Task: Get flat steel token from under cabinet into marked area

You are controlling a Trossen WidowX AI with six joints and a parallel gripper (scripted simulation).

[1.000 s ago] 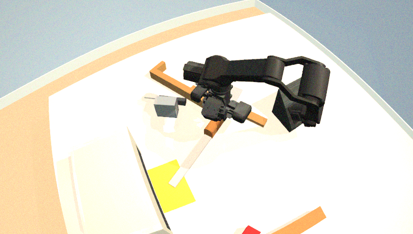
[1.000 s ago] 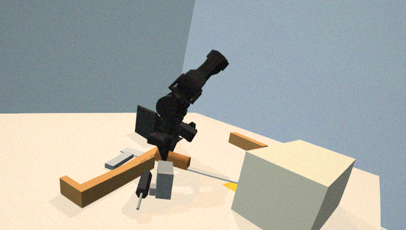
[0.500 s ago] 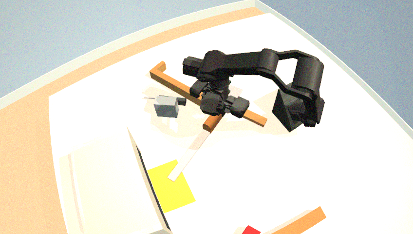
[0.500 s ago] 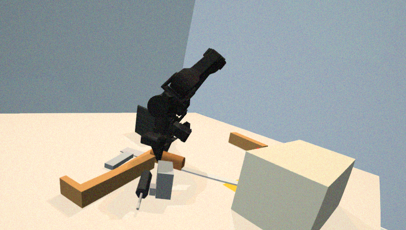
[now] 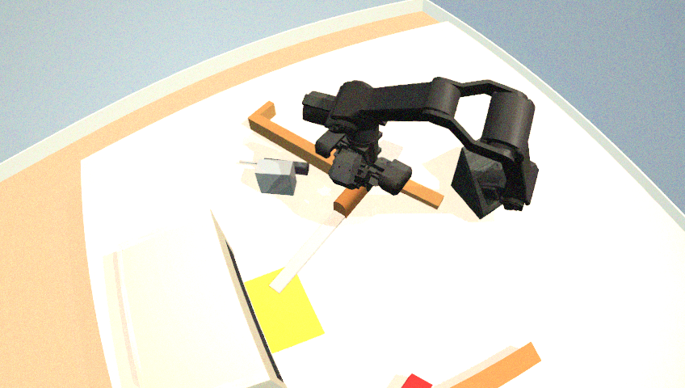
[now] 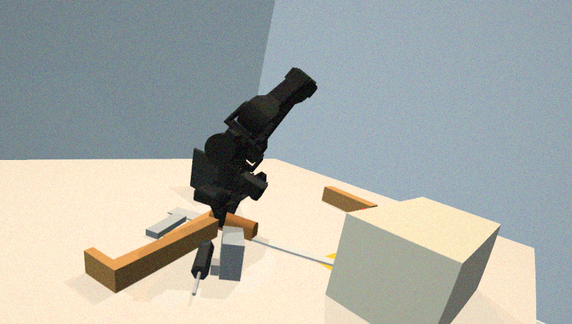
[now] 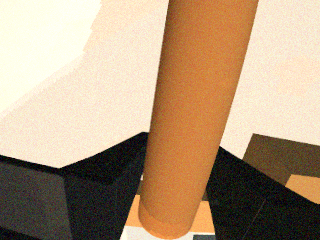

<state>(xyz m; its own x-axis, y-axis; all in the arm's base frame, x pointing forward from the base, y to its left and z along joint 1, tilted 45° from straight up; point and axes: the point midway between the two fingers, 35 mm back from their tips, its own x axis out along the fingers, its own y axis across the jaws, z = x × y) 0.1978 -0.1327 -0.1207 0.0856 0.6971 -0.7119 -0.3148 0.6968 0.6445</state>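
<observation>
The long orange bar is 5 cm behind my gripper tip and 1 cm to the right of it. Also, from my gripper tip: dark-handled pin tool 13 cm ahead, 17 cm to the right; then small grey cube 13 cm ahead, 14 cm to the right; then grey block 14 cm ahead, 11 cm to the right, 2 cm above.
</observation>
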